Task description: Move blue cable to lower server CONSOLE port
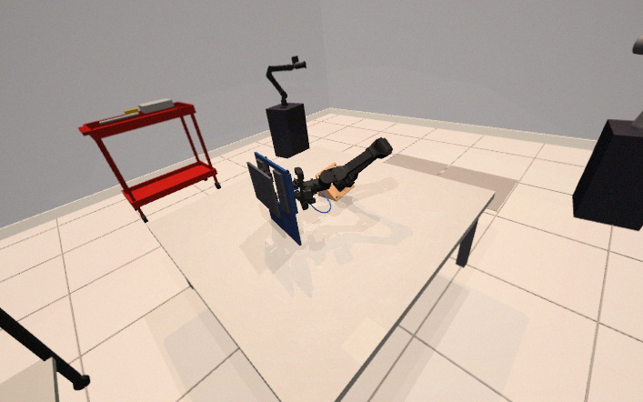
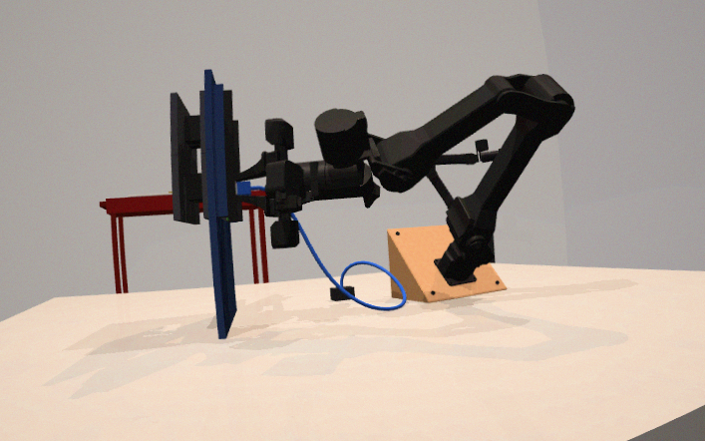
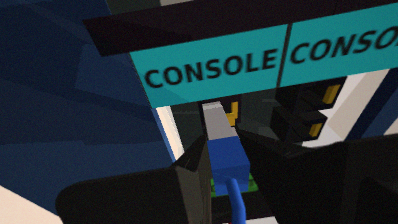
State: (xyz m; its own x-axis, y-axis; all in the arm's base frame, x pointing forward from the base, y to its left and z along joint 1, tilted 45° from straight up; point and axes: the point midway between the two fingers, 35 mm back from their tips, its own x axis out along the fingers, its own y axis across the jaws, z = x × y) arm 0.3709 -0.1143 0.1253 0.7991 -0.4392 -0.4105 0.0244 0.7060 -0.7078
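My gripper tip is now right at the blue plug. The rest, counted from my gripper tip: black block: 240 mm behind, 140 mm to the right, 190 mm below.
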